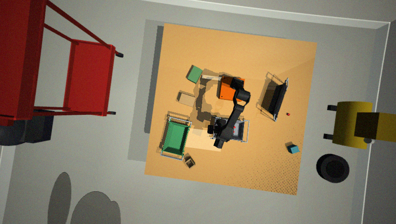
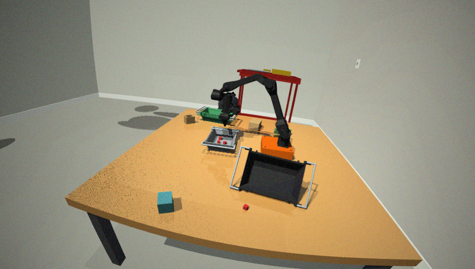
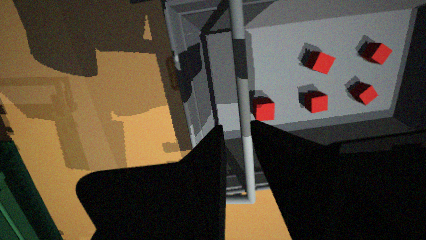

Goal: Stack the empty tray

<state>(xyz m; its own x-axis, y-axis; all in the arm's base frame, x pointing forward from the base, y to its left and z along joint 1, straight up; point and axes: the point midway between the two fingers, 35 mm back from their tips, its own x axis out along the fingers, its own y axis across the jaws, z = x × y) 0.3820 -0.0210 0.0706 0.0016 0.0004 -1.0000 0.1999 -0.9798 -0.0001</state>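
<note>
My gripper tip is now 41 cm to the right of the black tray, 36 cm past it and 2 cm above it. Also, from my gripper tip: green box (37 cm behind, 31 cm to the right, 7 cm below); then teal cube (65 cm to the left, 7 cm below, 2 cm behind); then red block (54 cm to the left, 29 cm behind, 8 cm below).
</note>
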